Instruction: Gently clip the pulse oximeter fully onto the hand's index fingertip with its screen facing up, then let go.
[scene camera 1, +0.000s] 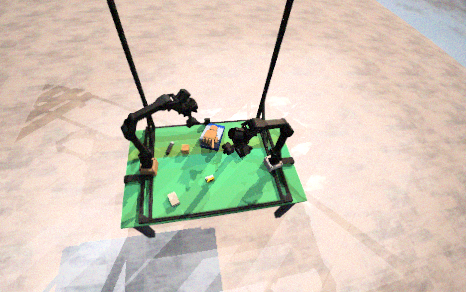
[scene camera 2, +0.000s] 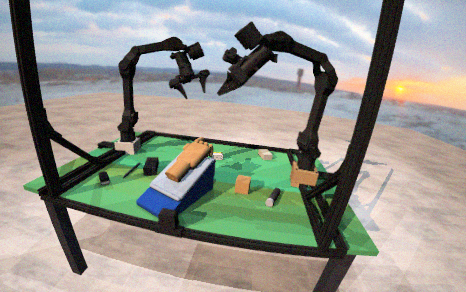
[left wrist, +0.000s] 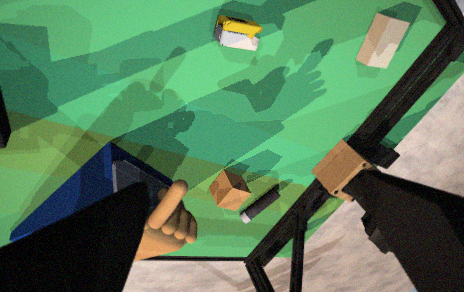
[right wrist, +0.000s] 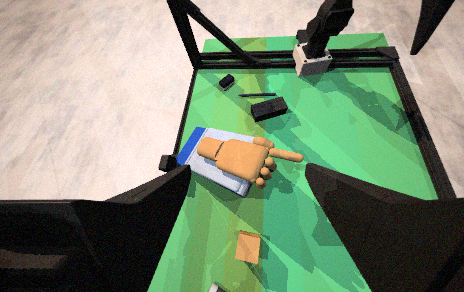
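The pulse oximeter, yellow and white with a dark patch on the yellow part, lies on the green table, apart from the hand. The tan hand rests palm down on a sloped blue and white support; its index finger points out past the curled fingers, its tip bare. My left gripper is open and empty, high above the table. My right gripper is open and empty, also raised high.
An orange block and a dark cylinder stand near the support. A pale block lies farther off. A black box, a pen and a small black object lie beyond the hand.
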